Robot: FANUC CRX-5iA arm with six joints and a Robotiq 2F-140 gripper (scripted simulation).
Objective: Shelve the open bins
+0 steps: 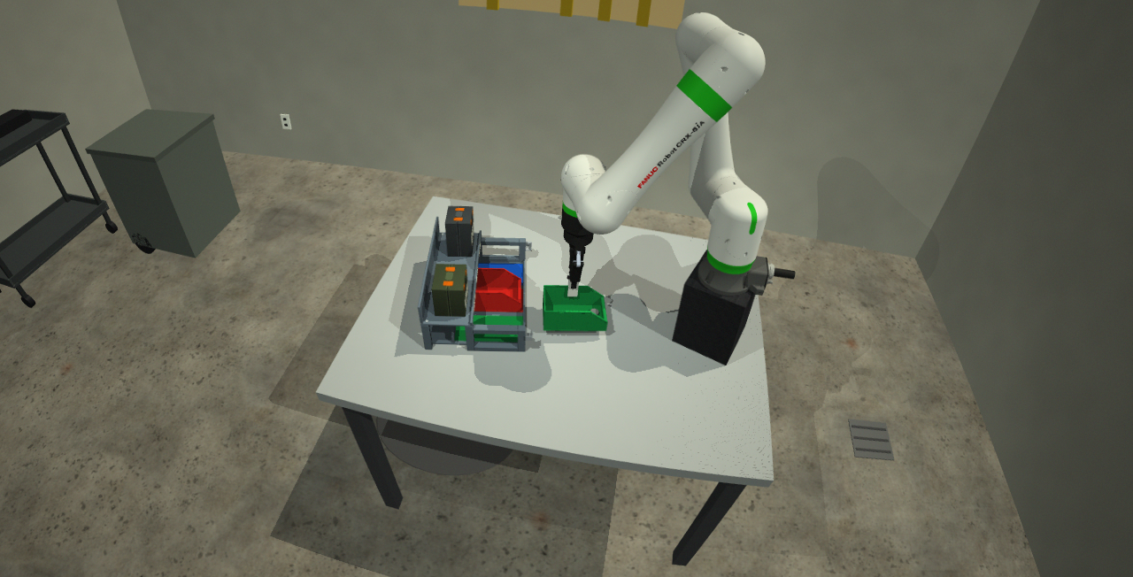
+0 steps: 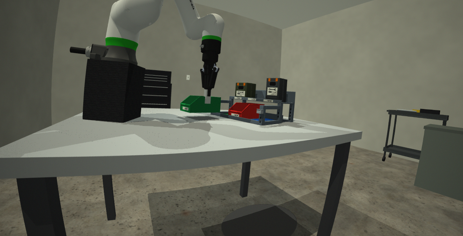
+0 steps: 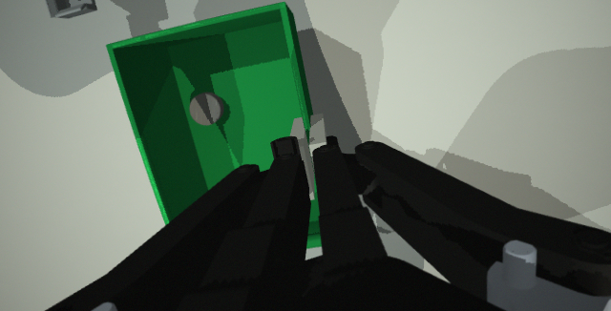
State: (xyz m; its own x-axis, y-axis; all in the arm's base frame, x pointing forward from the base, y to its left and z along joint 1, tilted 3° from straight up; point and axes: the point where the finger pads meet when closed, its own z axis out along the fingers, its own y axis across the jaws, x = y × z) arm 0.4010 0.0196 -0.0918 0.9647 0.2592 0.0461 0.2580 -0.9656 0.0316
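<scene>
My hand is 2 cm past the green bin, 5 cm to the right of it and 4 cm above it. Round my hand: red bin: 23 cm ahead, 2 cm to the left, 6 cm below.
</scene>
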